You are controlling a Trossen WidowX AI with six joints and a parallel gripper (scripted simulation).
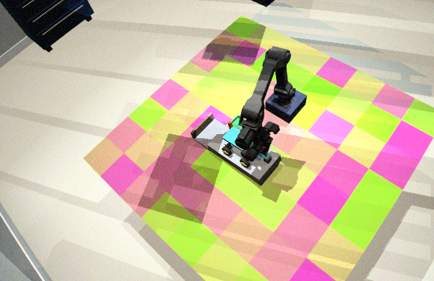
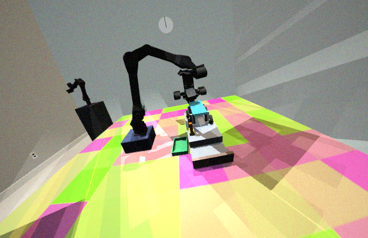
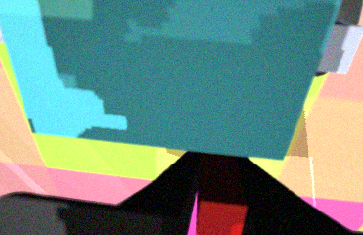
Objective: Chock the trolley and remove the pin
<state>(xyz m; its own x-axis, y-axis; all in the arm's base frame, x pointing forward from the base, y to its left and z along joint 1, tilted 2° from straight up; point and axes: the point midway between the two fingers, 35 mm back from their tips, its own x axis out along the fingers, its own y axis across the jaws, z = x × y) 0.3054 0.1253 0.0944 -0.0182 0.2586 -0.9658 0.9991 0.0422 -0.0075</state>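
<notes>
My gripper tip is now 20 mm past the yellow chock, 200 mm to the left of it and 50 mm above it. Round my gripper tip: red-headed stop pin: right at my gripper tip; trolley: 30 mm ahead, 110 mm to the right, 30 mm below.
</notes>
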